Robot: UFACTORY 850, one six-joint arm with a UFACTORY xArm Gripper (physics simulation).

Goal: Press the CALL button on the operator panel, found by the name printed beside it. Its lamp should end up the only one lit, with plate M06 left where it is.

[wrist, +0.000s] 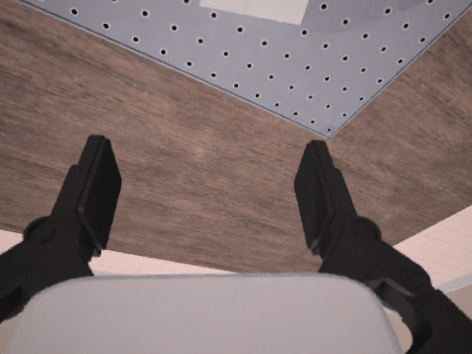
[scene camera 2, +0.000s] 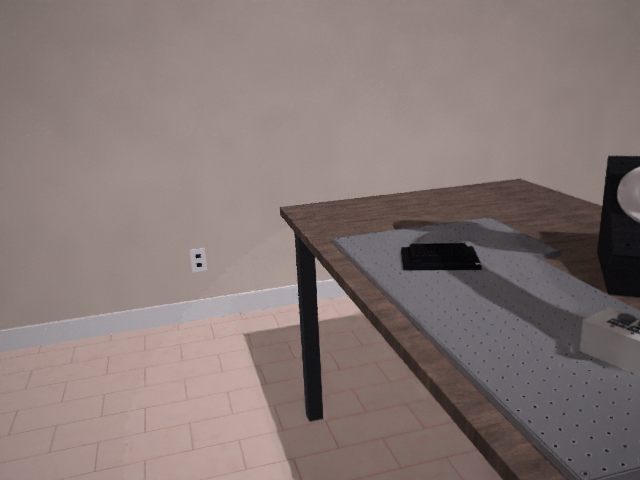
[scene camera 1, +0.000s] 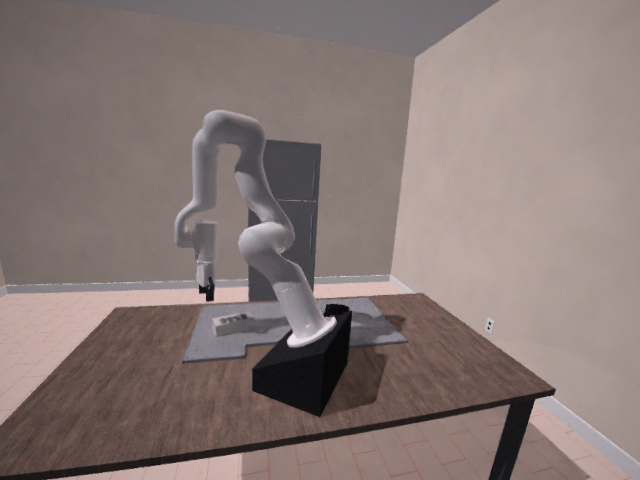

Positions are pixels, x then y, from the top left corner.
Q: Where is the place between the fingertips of my gripper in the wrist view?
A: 210,160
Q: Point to a white operator panel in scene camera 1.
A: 219,329
